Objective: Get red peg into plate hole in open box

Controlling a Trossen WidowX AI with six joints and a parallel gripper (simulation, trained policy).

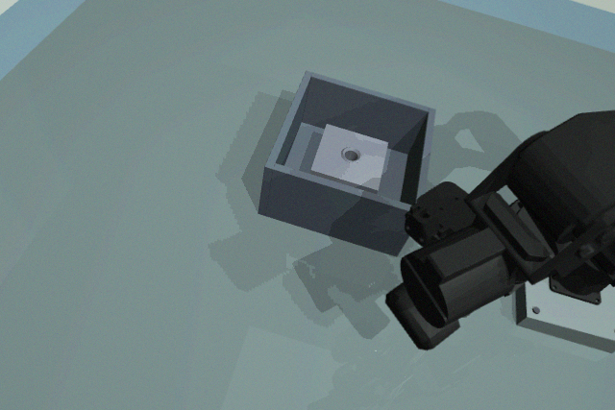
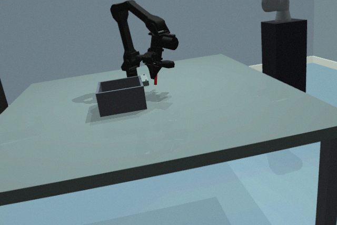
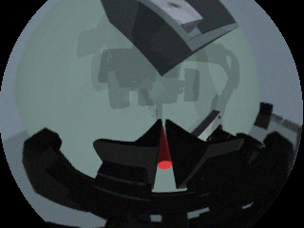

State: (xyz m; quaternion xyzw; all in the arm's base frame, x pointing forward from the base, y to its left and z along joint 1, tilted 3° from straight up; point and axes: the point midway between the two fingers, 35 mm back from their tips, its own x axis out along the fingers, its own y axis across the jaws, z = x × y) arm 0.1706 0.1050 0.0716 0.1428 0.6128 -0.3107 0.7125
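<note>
The dark grey box is 150 mm ahead of my gripper tip, 150 mm to the right of it and 30 mm below it. Round my gripper tip: red peg: 20 mm behind, 20 mm to the left.
</note>
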